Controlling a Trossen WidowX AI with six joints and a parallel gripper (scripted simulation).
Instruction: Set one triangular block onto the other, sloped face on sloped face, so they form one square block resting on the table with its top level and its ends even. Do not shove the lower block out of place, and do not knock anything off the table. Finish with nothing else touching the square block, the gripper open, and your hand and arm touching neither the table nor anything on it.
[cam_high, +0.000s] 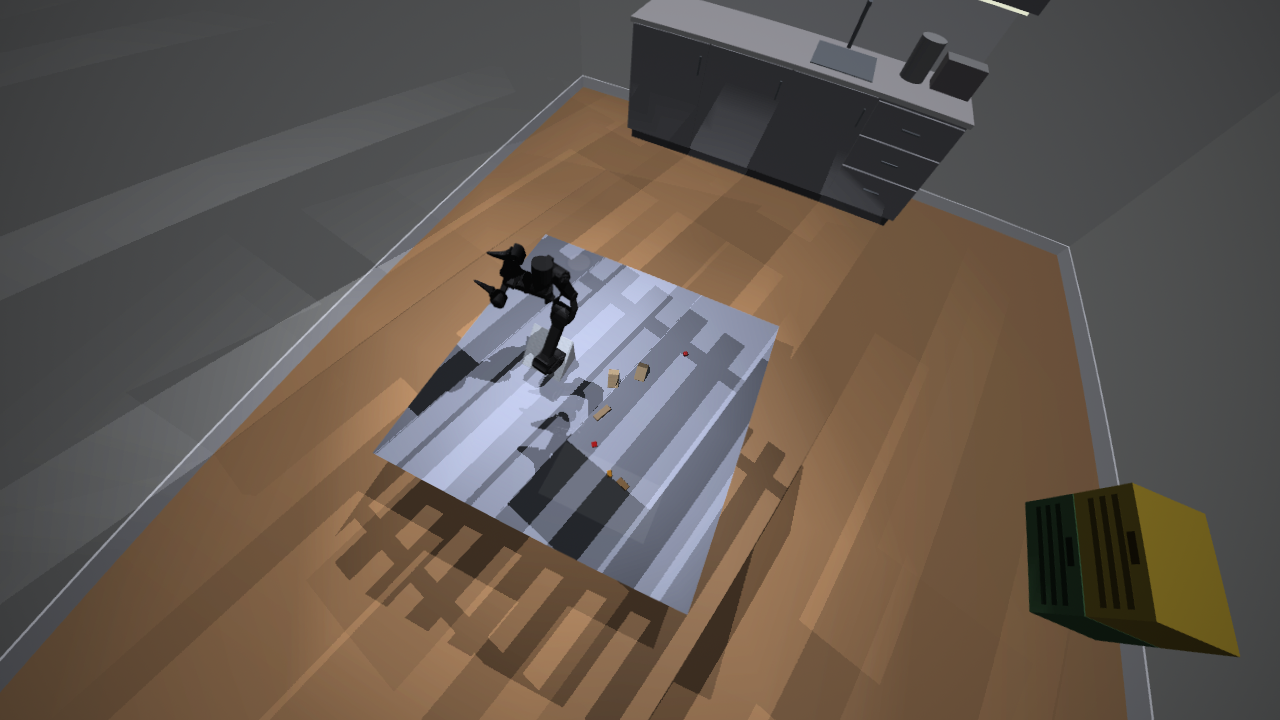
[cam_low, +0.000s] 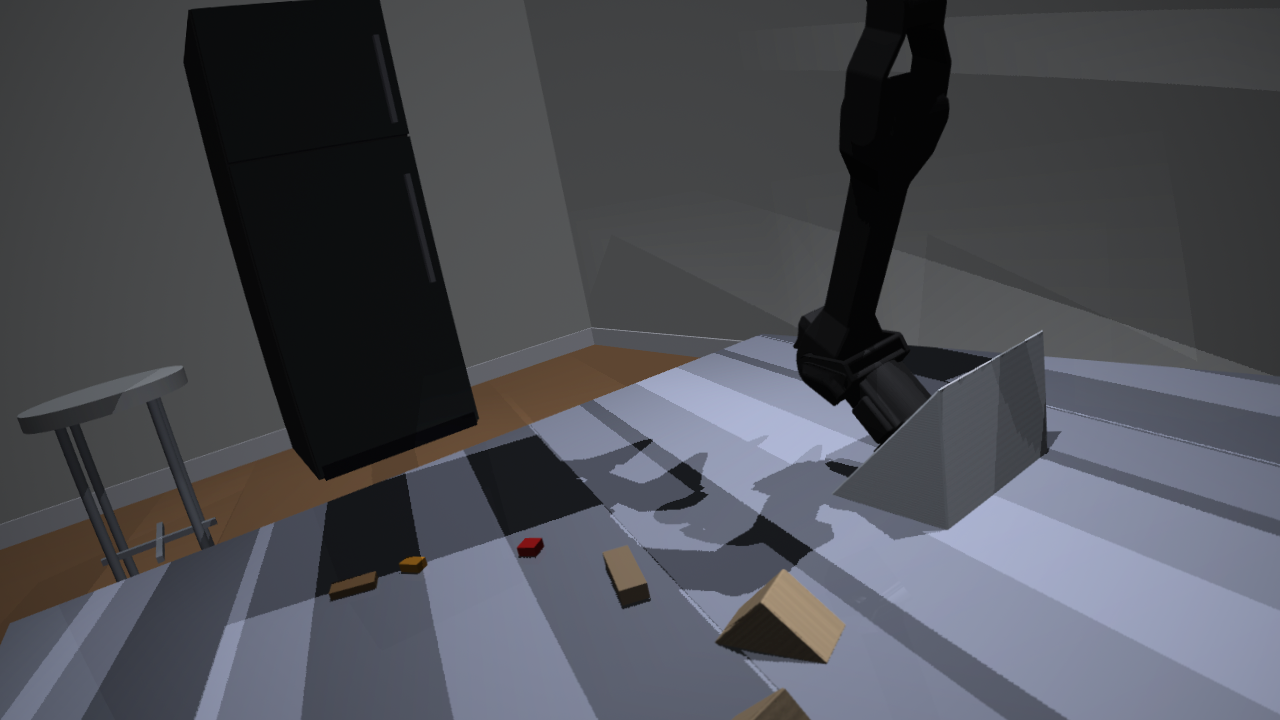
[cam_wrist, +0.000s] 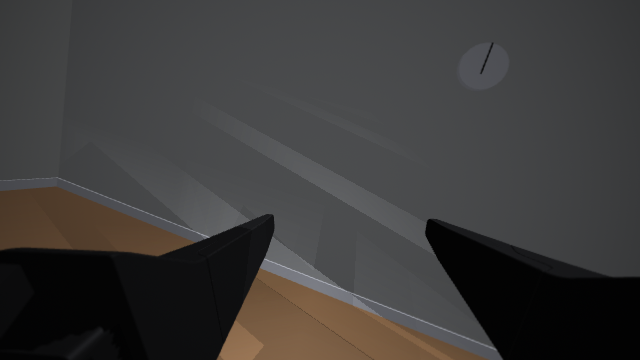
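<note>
The light plank is 630 mm below my gripper tip, 410 mm ahead of it and 10 mm to the left of it. From my gripper tip the other things lie so: orange cube (630 mm below, 570 mm ahead, 180 mm to the right); small brown plank (640 mm below, 630 mm ahead, 180 mm to the right).
</note>
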